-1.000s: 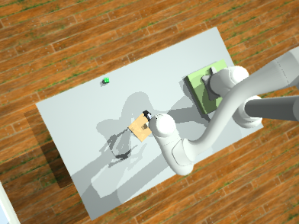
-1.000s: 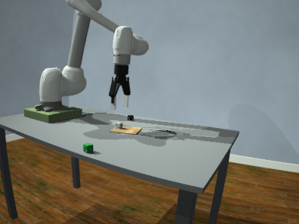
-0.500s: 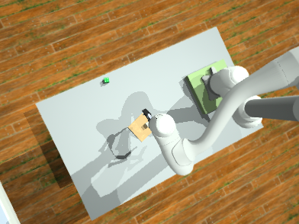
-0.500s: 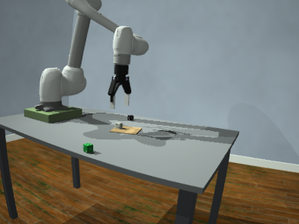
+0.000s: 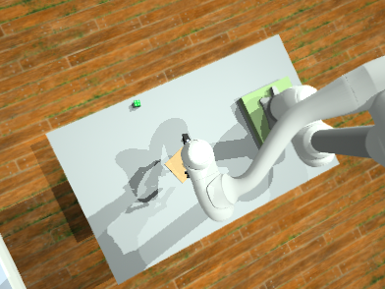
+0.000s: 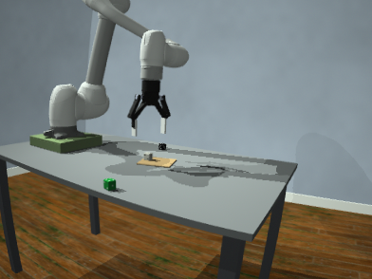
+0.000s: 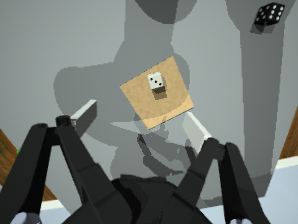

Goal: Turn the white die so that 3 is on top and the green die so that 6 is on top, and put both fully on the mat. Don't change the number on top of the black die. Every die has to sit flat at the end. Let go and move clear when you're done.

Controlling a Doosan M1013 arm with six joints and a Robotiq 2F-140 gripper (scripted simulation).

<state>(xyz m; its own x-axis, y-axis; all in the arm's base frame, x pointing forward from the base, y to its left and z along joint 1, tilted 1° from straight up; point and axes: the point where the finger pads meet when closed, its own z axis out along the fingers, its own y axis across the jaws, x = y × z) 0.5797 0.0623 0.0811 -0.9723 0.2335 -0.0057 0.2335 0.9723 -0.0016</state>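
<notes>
Right now the green die is 34 cm to the right of my hand, 13 cm ahead of it and 12 cm below it. Also, from my hand: white die 11 cm below, 3 cm to the left, 3 cm behind; then black die 27 cm to the left, 14 cm behind, 12 cm below; then tan mat 13 cm below, 4 cm to the left, 1 cm ahead.
</notes>
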